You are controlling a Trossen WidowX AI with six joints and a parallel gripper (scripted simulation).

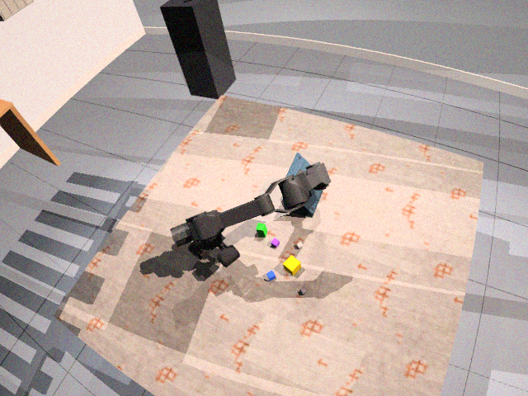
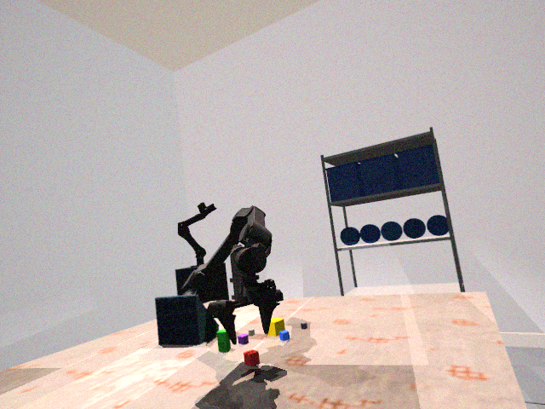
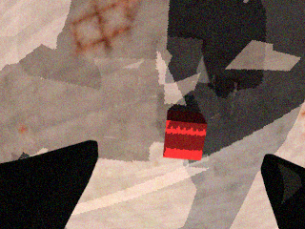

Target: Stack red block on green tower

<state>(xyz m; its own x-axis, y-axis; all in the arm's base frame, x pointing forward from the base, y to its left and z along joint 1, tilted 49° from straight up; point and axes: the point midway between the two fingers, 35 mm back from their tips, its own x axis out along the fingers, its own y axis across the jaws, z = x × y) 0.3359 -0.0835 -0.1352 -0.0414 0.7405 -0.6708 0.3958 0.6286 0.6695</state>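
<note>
Right now my gripper tip is 4 cm above the red block. Also, from my gripper tip: purple cube (12 cm behind, 14 cm to the left, 4 cm below); blue cube (18 cm to the left, 4 cm below); yellow block (6 cm behind, 23 cm to the left, 3 cm below).
</note>
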